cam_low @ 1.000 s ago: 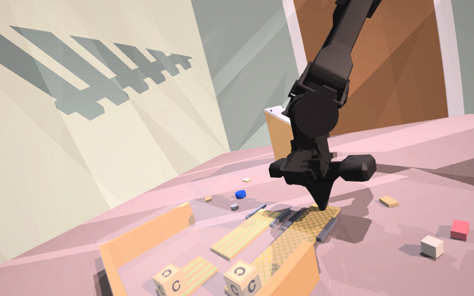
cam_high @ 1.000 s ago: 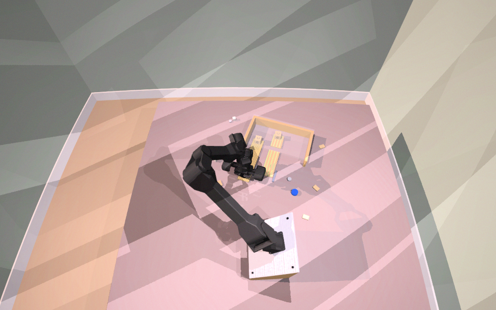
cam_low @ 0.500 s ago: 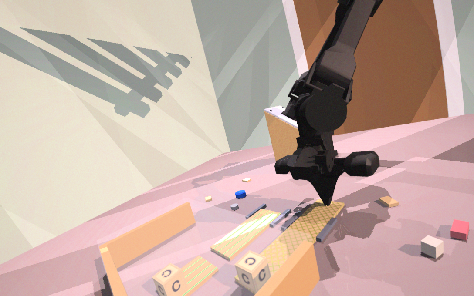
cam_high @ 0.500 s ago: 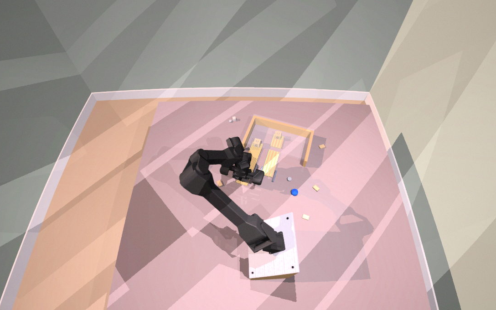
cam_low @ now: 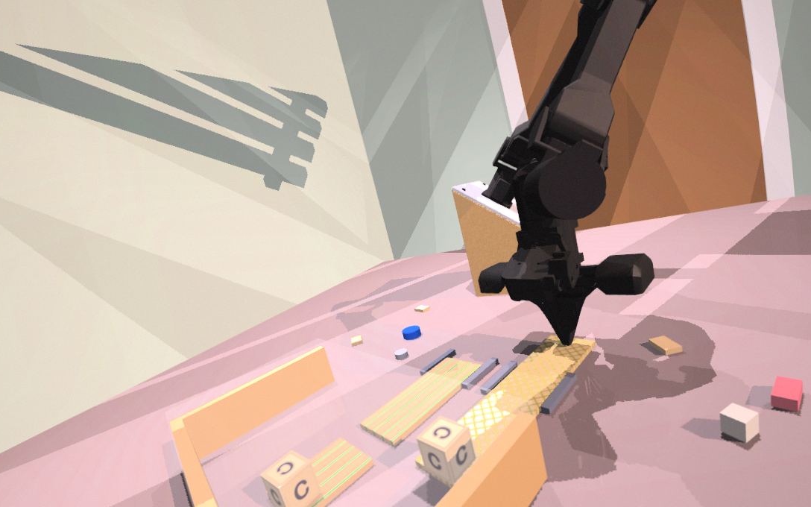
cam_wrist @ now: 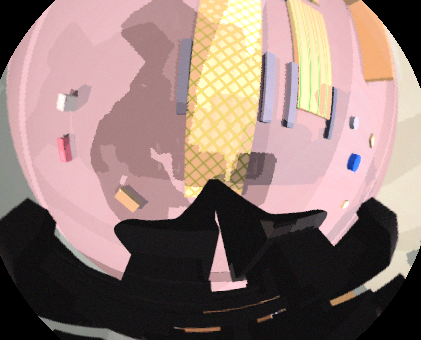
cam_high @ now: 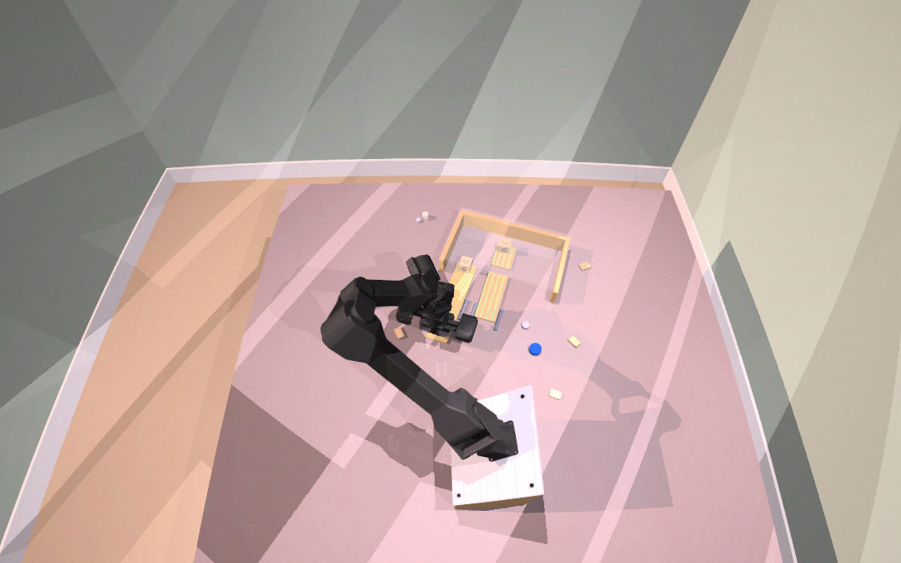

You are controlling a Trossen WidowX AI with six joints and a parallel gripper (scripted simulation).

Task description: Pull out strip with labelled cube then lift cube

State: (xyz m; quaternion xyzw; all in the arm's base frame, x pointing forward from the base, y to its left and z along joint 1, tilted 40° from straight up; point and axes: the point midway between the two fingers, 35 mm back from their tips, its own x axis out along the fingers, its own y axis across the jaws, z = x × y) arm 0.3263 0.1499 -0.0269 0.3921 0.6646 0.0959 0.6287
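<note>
My gripper tip is now 90 mm short of the cross-hatched strip and 50 mm to the left of it. Also, from my gripper tip: blue disc (240 mm to the right, 70 mm behind); then red cube (160 mm to the left, 110 mm ahead); then tan tile (100 mm to the left, 10 mm ahead).
</note>
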